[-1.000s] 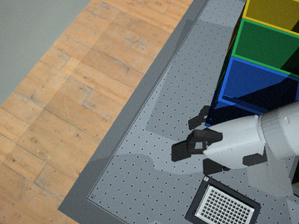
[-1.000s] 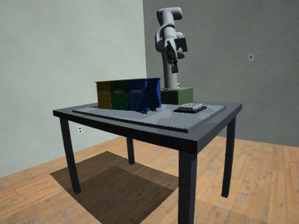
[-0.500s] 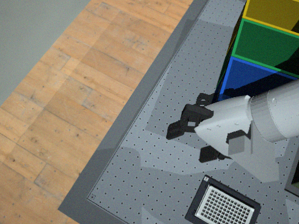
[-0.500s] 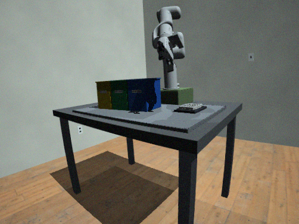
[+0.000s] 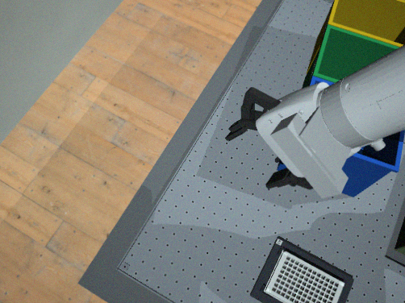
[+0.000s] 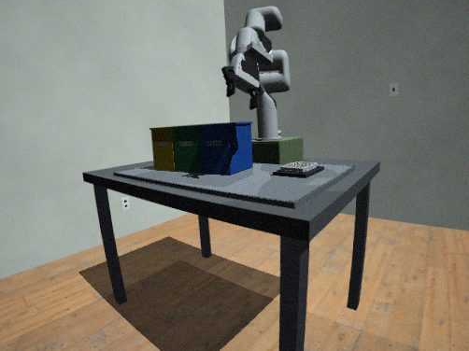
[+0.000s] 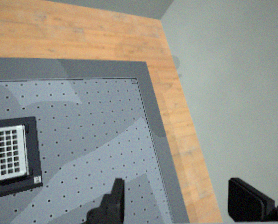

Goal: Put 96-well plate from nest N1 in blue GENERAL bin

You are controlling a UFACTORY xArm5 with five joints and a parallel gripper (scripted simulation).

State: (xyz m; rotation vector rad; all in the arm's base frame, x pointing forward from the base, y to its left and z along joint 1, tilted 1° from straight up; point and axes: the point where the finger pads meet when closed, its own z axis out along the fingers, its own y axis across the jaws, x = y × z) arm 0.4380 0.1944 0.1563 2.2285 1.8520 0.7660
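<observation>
My hand is 190 mm past the 96-well plate, 90 mm to the right of it and 230 mm above it. Round my hand: green bin 100 mm behind, 300 mm to the right, 160 mm below; then dark plate nest 190 mm behind, 90 mm to the left, 240 mm below; then blue bin 120 mm behind, 170 mm to the right, 160 mm below.
</observation>
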